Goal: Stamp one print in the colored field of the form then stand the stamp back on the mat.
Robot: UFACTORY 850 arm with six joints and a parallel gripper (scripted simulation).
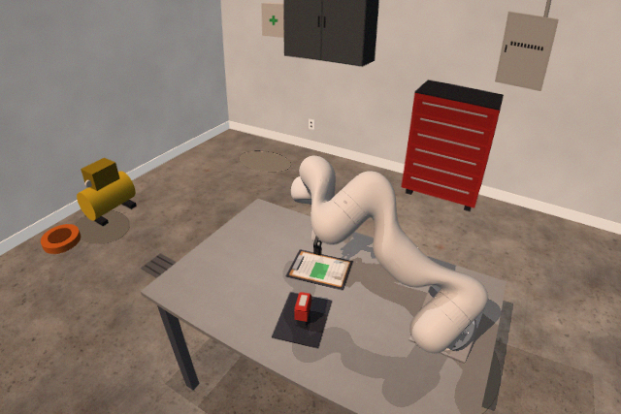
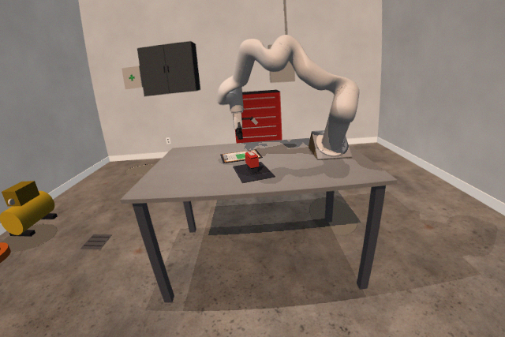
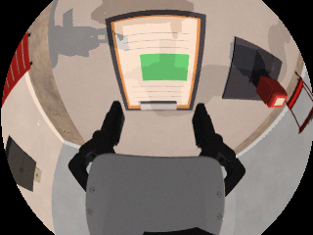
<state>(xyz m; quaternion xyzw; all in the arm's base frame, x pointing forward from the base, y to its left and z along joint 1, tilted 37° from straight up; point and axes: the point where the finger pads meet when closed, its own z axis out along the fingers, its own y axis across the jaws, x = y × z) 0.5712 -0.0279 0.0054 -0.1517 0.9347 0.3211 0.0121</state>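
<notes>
Now: hand 110 mm past the red stamp, 250 mm to the right of it and 80 mm above it. Round my hand: dark mat 110 mm behind, 250 mm to the left, 130 mm below; then form 10 mm ahead, 130 mm below.
</notes>
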